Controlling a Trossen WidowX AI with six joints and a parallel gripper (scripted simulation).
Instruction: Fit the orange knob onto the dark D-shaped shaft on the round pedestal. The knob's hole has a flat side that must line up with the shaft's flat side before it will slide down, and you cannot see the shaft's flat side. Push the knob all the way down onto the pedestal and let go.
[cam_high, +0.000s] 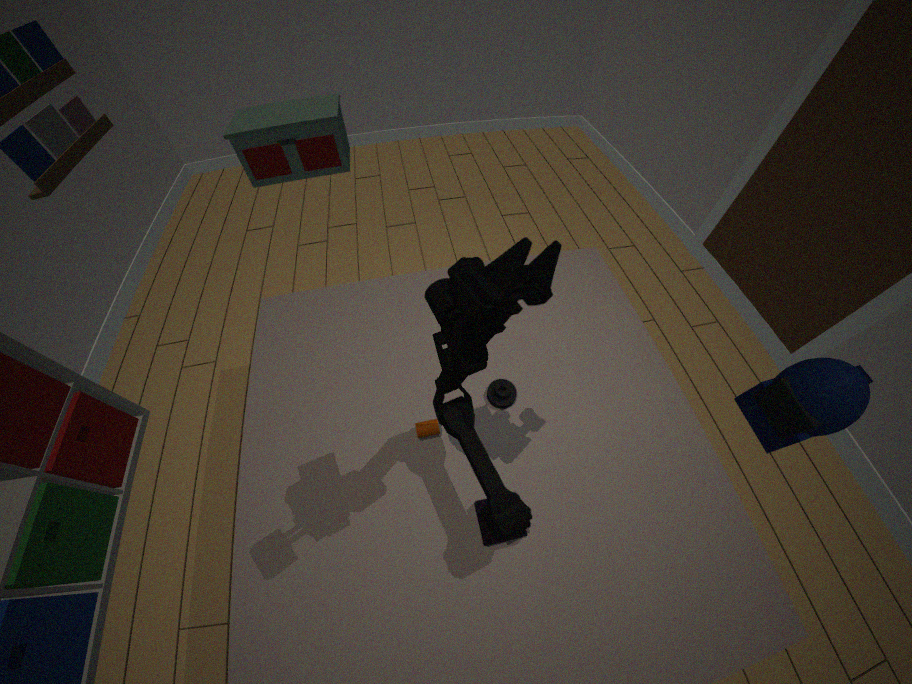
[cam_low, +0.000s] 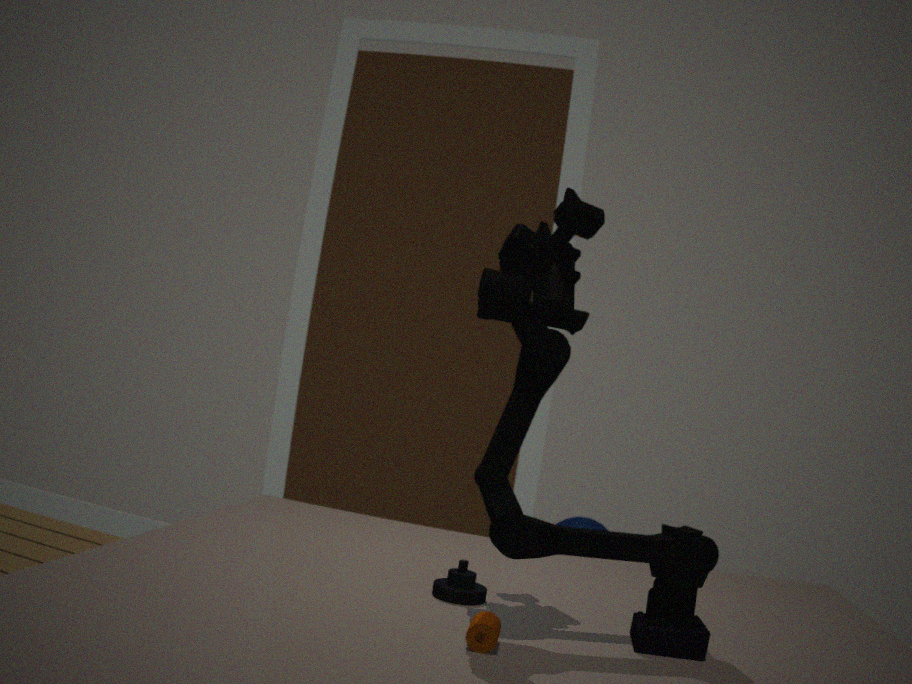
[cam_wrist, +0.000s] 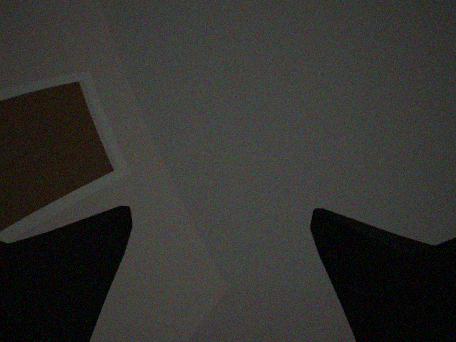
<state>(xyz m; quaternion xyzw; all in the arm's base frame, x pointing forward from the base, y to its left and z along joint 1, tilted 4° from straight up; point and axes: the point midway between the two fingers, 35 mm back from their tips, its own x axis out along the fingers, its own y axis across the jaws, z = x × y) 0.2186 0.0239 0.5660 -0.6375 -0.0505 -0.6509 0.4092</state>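
The orange knob lies 4 cm behind my gripper tip, 19 cm to the left of it and 60 cm below it. Round my gripper tip: dark round pedestal (7 cm ahead, 2 cm to the right, 59 cm below).
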